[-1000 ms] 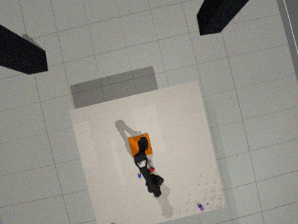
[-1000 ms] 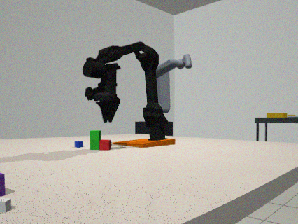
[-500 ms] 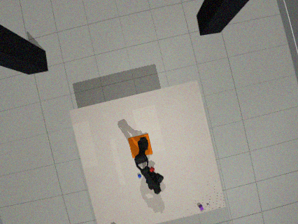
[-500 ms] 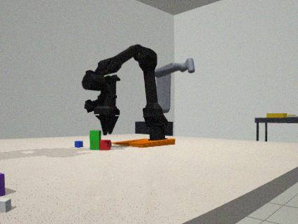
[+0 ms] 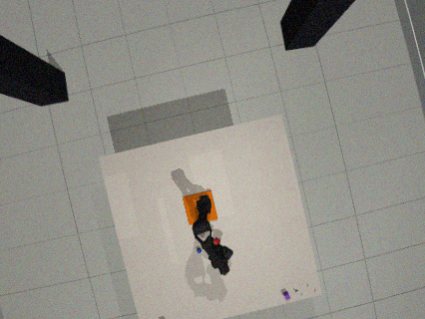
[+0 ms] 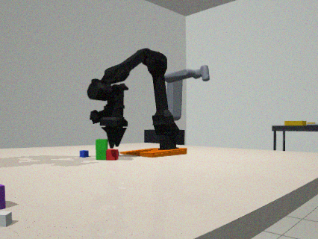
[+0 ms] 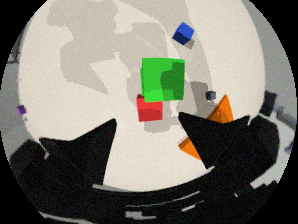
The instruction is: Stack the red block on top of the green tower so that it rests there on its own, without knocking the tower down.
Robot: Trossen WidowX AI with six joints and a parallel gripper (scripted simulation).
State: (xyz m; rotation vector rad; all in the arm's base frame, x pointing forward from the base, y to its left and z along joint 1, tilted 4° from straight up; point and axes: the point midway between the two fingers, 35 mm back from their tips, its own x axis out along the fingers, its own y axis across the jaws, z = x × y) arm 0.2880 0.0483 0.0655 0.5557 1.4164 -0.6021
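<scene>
The red block is 30 mm below my gripper tip and 10 mm to the right of it. Also, from my gripper tip: blue block (140 mm to the right, 50 mm ahead, 30 mm below); purple block (460 mm ahead, 410 mm to the left, 30 mm below).
</scene>
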